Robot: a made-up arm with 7 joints.
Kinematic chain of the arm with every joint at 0, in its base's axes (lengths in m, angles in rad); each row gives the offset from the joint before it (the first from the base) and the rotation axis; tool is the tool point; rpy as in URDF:
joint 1: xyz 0 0 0 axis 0.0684 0.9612 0.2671
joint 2: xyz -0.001 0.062 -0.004 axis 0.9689 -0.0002 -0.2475
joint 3: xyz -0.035 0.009 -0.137 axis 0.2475 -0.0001 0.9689
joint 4: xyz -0.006 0 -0.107 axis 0.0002 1 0
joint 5: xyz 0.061 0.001 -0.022 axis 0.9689 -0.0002 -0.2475
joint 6: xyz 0.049 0 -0.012 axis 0.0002 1 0
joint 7: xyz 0.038 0 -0.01 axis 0.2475 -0.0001 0.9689
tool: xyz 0 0 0 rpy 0 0.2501 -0.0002
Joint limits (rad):
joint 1: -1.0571..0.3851
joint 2: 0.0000..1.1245
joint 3: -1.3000..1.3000
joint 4: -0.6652..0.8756
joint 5: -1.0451..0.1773
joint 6: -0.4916..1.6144
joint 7: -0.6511..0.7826
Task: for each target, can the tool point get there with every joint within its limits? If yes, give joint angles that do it. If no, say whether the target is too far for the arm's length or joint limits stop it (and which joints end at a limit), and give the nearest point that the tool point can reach.
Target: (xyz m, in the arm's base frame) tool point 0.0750 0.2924 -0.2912
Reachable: yes | joints -0.0733 0.5305 0.4598 0.5993 -0.2411 0.4407 0.3320
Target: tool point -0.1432 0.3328 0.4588
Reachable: no: too far | nearest point 0.0646 0.2885 0.0978 | short by 0.419 m
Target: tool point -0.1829 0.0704 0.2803
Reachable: no: joint limits stop it (at a limit: joint 1, joint 2, joint 3, joint 4) | nearest point 0.0499 0.2426 0.0812 | short by 0.351 m
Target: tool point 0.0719 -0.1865 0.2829
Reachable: no: joint limits stop it (at a limit: joint 1, joint 2, joint 4) | nearest point 0.1778 -0.0580 -0.0339 | short by 0.358 m
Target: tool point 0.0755 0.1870 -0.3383
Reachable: yes | joints -0.0481 0.2833 0.2775 0.4947 -0.8010 0.5503 -0.0133
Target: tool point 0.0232 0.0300 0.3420
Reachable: no: joint limits stop it (at a limit: joint 1, joint 2, joint 4) | nearest point 0.1217 0.2059 0.1039 | short by 0.312 m
